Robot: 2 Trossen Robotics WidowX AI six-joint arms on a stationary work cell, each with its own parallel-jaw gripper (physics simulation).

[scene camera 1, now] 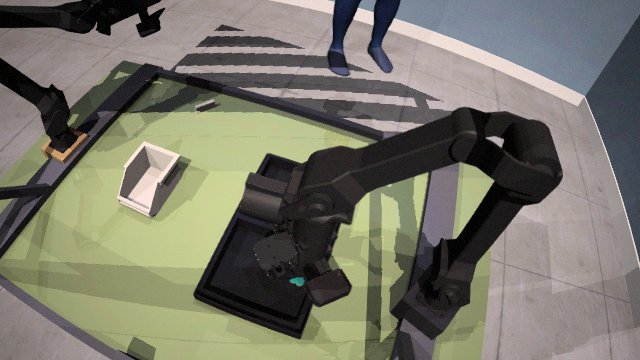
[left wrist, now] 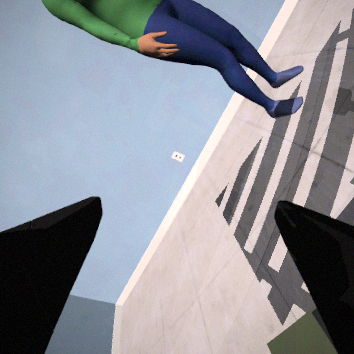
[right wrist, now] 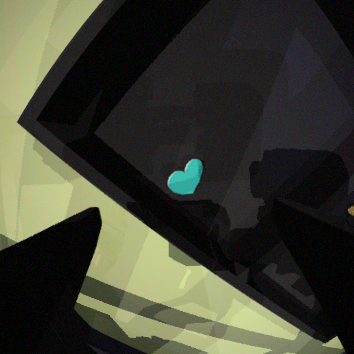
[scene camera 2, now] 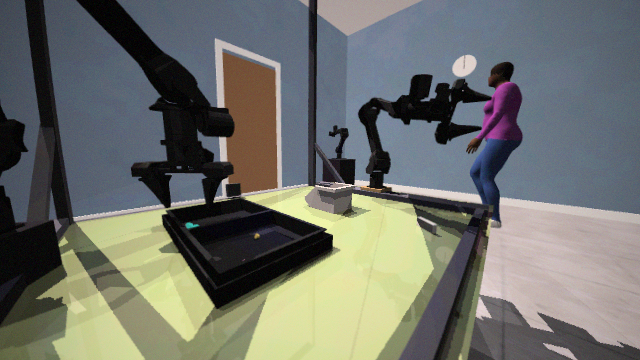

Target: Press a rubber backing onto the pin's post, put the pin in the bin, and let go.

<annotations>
my left gripper: open, holds nothing
my right gripper: open, holds nothing
a teal heart-shaped pin: on a black two-compartment tray
</annotations>
